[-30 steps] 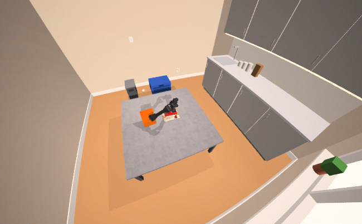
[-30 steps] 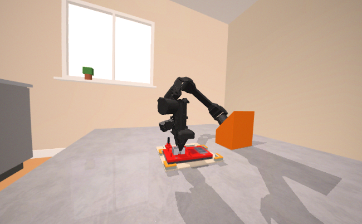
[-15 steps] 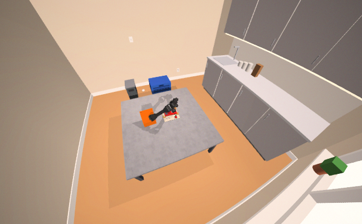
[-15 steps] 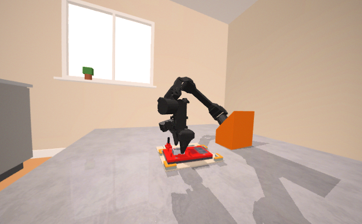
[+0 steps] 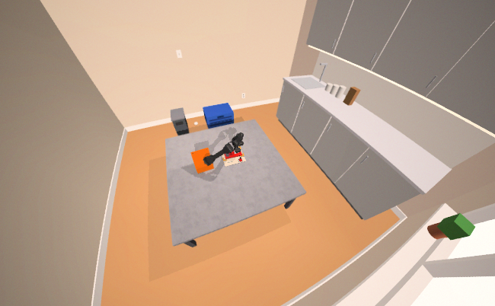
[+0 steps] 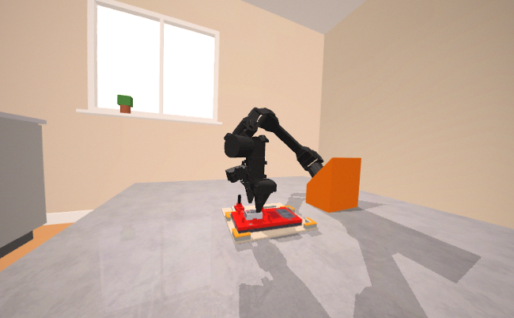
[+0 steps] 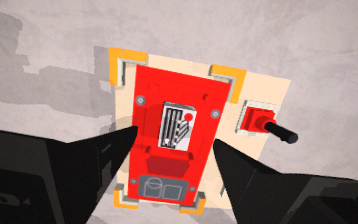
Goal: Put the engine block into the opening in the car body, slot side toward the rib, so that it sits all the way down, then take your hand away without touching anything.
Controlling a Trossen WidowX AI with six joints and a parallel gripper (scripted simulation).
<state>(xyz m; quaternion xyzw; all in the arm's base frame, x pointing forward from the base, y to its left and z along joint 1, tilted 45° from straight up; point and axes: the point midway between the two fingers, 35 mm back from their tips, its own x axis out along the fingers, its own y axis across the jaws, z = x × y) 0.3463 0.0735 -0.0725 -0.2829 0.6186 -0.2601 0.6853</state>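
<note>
Now: gripper tip 10 mm to the right of the engine block and 30 mm above it. Round my gripper tip: black upright piece: 20 mm ahead, 110 mm to the right, 20 mm below.
</note>
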